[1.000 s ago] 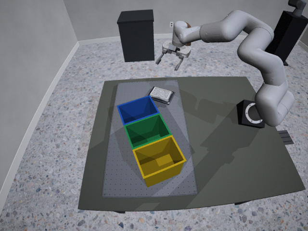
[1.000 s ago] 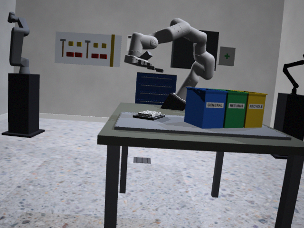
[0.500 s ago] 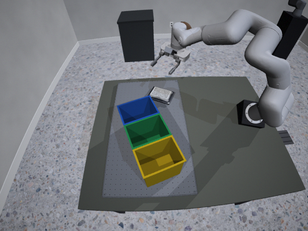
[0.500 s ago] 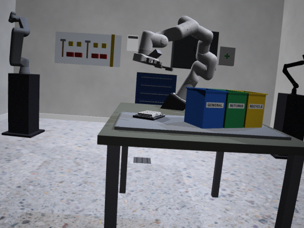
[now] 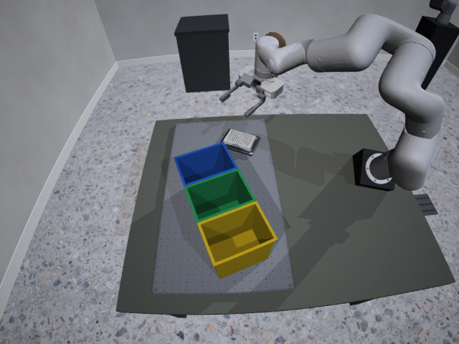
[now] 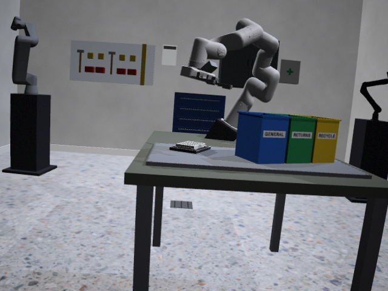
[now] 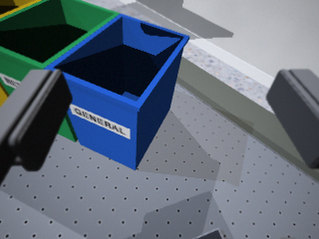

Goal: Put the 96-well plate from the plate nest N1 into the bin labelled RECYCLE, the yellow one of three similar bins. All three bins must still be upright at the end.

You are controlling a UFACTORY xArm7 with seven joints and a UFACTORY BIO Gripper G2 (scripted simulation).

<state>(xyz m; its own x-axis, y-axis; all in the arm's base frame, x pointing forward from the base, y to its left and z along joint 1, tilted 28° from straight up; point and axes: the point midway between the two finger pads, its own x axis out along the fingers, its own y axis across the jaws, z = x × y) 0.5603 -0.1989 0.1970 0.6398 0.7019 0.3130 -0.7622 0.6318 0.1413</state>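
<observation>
Right now my hand is 26 cm above the white 96-well plate, 10 cm to the left of it and 1 cm past it. From my hand the other things lie so: black plate nest N1: 28 cm below, 10 cm to the right, 1 cm behind; blue general bin: 19 cm below, 18 cm to the left, 10 cm ahead; green returns bin: 30 cm to the left, 19 cm below, 4 cm ahead.
</observation>
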